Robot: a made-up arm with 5 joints.
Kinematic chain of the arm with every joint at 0, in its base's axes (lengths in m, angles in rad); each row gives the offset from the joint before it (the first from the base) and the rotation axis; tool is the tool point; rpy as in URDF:
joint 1: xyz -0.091 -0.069 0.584 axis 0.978 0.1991 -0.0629
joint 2: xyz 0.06 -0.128 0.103 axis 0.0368 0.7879 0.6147
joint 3: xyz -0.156 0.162 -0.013 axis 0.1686 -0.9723 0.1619
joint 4: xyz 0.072 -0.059 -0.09 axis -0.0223 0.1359 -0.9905
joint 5: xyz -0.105 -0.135 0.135 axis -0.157 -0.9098 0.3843
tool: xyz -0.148 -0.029 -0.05 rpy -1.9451 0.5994 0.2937
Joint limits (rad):
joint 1: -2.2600..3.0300
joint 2: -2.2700..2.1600
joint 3: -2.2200..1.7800
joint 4: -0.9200..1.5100
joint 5: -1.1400..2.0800
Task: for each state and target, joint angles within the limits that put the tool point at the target. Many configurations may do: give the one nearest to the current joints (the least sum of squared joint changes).
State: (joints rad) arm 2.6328 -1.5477 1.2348 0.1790 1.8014
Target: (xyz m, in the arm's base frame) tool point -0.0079 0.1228 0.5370
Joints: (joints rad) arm 2.5999 -1.4328 1.1611 0.8036 1.6599
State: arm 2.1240 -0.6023 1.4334 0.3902 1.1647
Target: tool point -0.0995 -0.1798 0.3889
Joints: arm 1.5340 -0.7710 1.7206 0.0958 1.6172
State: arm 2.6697 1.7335 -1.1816 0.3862 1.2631
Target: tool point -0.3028 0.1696 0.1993
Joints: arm 3.0300 1.2994 -0.3350 0.5243 0.7790
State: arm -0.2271 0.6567 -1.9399 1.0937 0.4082
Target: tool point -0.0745 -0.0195 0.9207
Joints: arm -0.0470 0.7842 -2.0583 0.7860 0.4644
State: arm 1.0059 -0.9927 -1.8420 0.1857 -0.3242
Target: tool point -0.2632 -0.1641 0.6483
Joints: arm 1.0413 -1.1963 -1.6033 -0.3089 -0.0784
